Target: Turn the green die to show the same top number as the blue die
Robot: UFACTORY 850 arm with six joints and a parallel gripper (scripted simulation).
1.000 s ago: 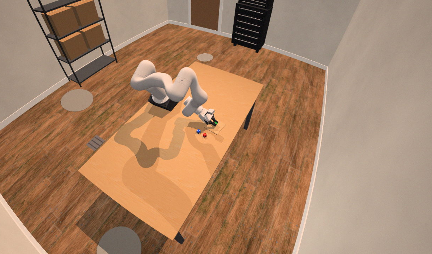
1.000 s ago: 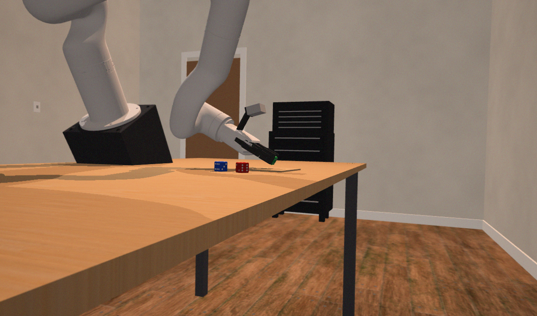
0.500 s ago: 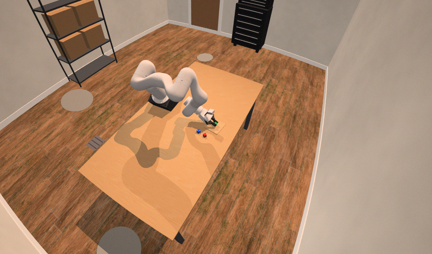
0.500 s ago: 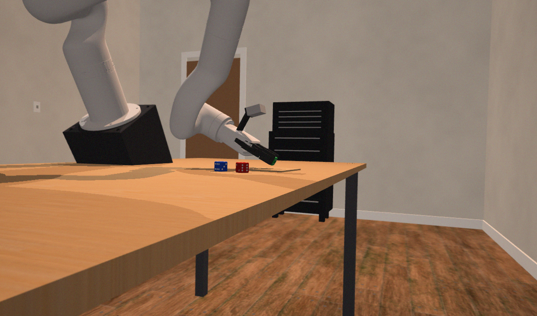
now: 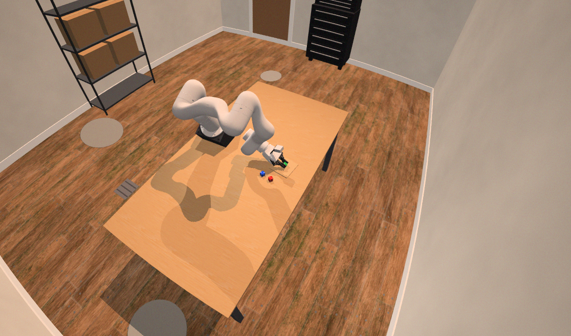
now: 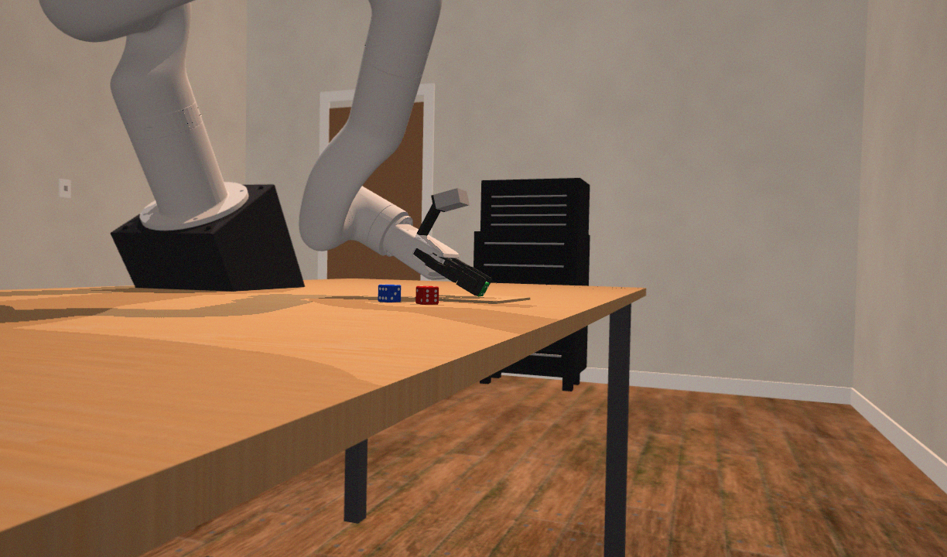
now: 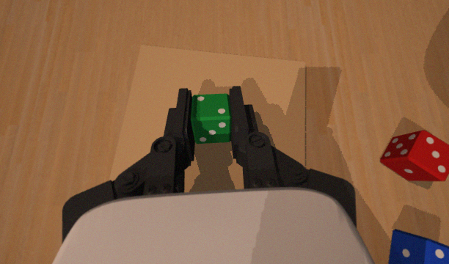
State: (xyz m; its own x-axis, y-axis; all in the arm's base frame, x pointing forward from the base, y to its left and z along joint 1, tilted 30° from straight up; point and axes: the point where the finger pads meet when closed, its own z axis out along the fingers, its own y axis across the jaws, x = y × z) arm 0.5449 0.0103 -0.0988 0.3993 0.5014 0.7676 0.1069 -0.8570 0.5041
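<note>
Right now my hand is 1 cm short of the green die and 1 cm above it. Round my hand: blue die 14 cm to the right, 8 cm behind, 2 cm below; red die 14 cm to the right, 2 cm below, 1 cm behind; tan mat 3 cm below.
</note>
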